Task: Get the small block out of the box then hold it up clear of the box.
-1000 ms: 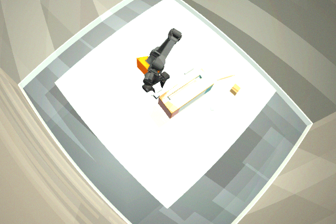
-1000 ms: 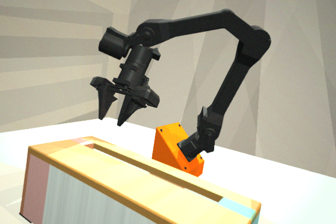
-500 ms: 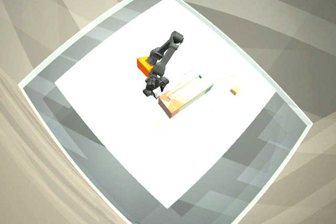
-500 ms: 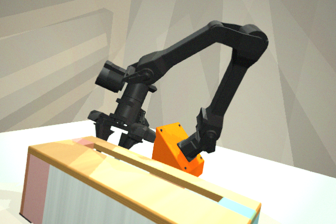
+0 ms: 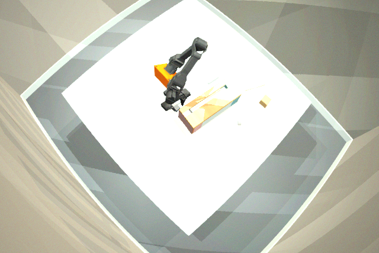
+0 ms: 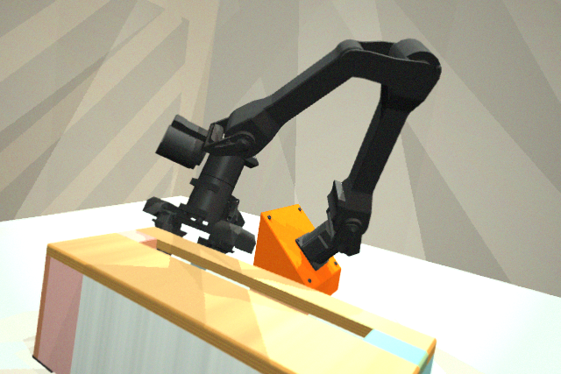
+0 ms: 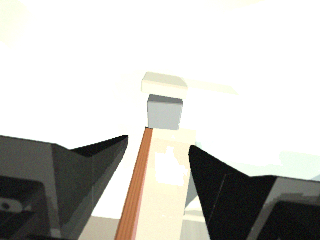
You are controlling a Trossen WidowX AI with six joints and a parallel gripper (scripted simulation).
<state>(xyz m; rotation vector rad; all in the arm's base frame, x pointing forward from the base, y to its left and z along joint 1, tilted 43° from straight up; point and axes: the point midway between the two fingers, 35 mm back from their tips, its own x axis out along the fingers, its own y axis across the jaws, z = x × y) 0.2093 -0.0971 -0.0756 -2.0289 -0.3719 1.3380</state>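
The grey block is 2 cm behind my gripper tip and 4 cm below it. The rest, counted from my gripper tip: tan block: 35 cm ahead, 48 cm to the left, 2 cm below; then thin stick: 23 cm ahead, 51 cm to the left, 5 cm below; then box: 8 cm ahead, 16 cm to the left, 1 cm above.
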